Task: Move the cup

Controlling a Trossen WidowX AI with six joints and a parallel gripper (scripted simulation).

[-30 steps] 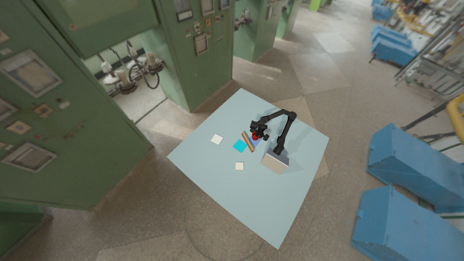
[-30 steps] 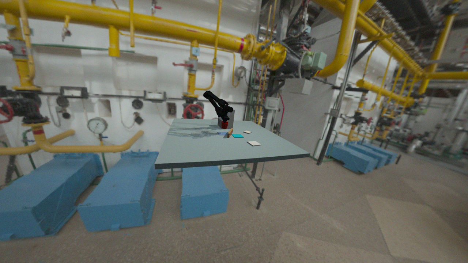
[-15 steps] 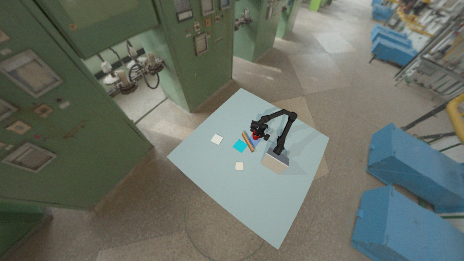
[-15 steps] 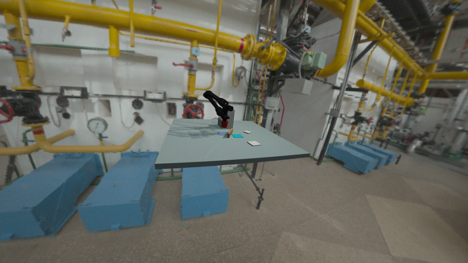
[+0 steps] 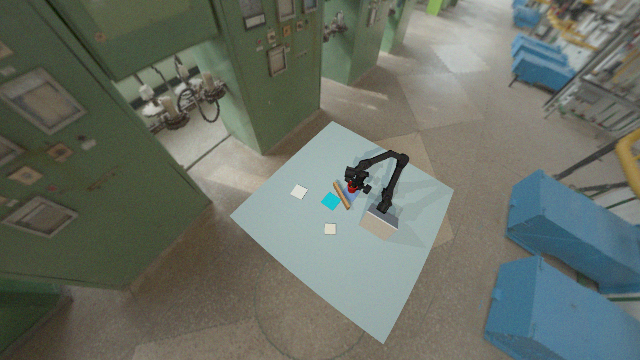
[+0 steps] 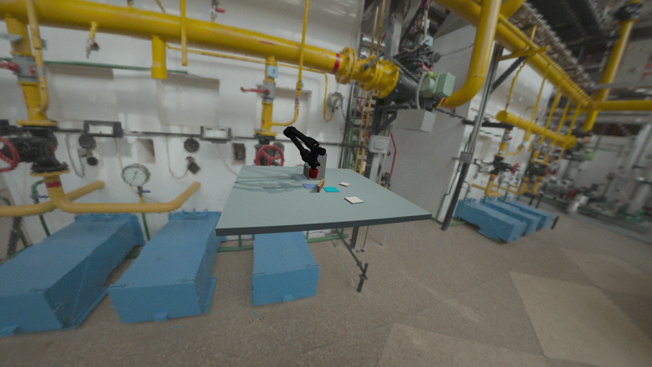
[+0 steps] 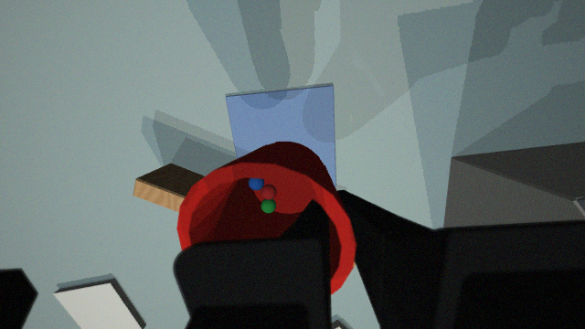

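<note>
Now: gripper tip 7 cm short of the wooden bar, 7 cm to the right of it and 10 cm above it. Round my gripper tip: red cup 3 cm ahead; blue pad 4 cm ahead, 1 cm to the right, 12 cm below.
</note>
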